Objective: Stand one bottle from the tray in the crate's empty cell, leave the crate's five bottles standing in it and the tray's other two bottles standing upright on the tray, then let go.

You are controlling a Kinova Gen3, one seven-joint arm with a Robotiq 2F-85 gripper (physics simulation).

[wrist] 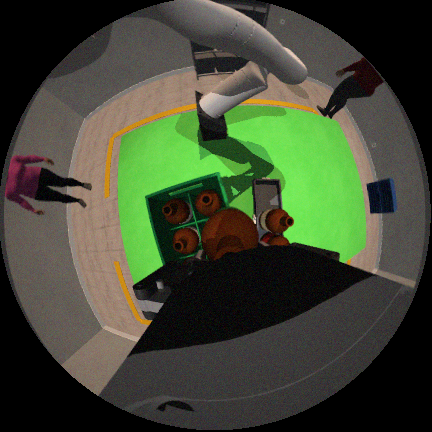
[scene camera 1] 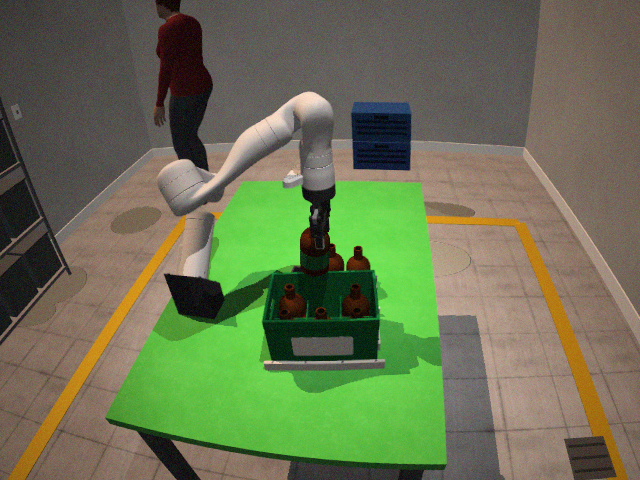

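Pixels of known places: gripper, fingertip midpoint: (scene camera 1: 322, 239); arm's base at its link origin: (wrist: 209, 107) (scene camera 1: 192, 278).
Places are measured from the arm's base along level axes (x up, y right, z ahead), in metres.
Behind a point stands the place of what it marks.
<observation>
My gripper (scene camera 1: 319, 238) @(x 0.170, y 0.041, z 0.406 m) is shut on a brown bottle (scene camera 1: 314, 258) @(x 0.137, y 0.074, z 0.387 m) (wrist: 230, 232) @(x 0.200, y 0.040, z 0.376 m) with a green label. The bottle hangs about upright at the back of the green crate (scene camera 1: 279, 341) @(x -0.018, y 0.209, z 0.305 m) (wrist: 153, 220) @(x 0.045, y 0.201, z 0.336 m), its lower end near the back rim in the scene view. The back middle cell, between two bottles (scene camera 1: 292, 305) @(x -0.003, y 0.093, z 0.321 m) (scene camera 1: 355, 304) @(x -0.001, y 0.086, z 0.485 m), looks empty. Three more bottle necks show along the crate's front. The wrist view shows part of the crate's bottles; the held bottle and gripper hide the rest. The other two bottles (scene camera 1: 334, 260) @(x -0.002, y -0.102, z 0.416 m) (scene camera 1: 358, 262) @(x -0.001, y -0.092, z 0.486 m) stand on the tray (wrist: 254, 192) @(x -0.098, y -0.088, z 0.304 m), behind the crate.
A white strip (scene camera 1: 324, 364) @(x -0.096, y 0.213, z 0.411 m) lies along the crate's front on the green table (scene camera 1: 206, 392) @(x -0.123, y 0.318, z 0.113 m). The arm's black base (scene camera 1: 196, 297) @(x -0.038, y 0.043, z 0.018 m) (wrist: 212, 126) @(x -0.037, y 0.004, z 0.061 m) stands at the table's left. A person in red (scene camera 1: 180, 56) (wrist: 361, 77) is beyond the table. A blue cabinet (scene camera 1: 381, 136) (wrist: 382, 196) stands by the wall.
</observation>
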